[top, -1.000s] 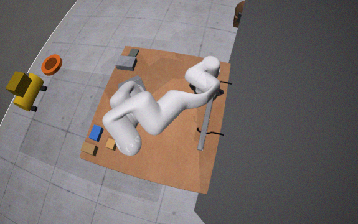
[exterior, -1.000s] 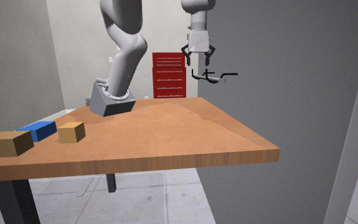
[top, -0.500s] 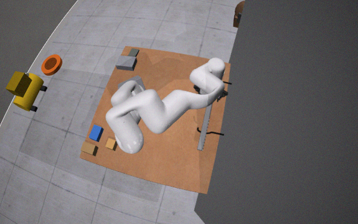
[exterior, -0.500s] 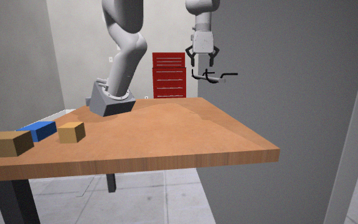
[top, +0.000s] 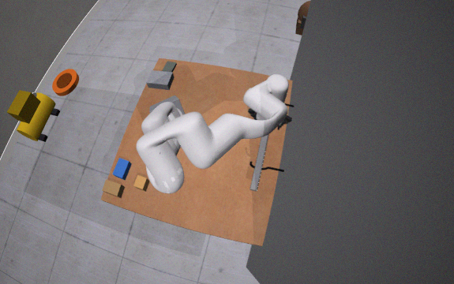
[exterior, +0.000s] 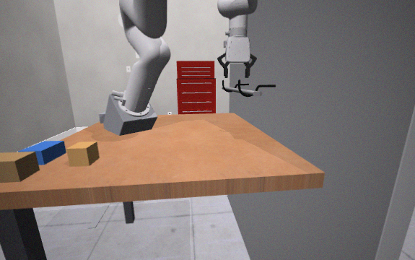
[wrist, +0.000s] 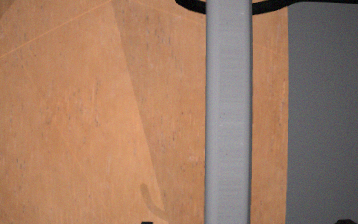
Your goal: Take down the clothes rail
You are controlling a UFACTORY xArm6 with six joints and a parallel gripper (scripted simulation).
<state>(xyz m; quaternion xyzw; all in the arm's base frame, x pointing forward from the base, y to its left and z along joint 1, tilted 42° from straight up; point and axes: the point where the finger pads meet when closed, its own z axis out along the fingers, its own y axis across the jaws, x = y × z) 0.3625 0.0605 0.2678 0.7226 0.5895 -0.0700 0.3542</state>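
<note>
Now: hand 6 cm above the clothes rail. The rest, counted from my hand: orange block: 58 cm behind, 21 cm below, 15 cm to the right; then grey wall: 19 cm above, 11 cm ahead, 5 cm to the right; then grey box: 51 cm behind, 44 cm to the left, 21 cm below.
</note>
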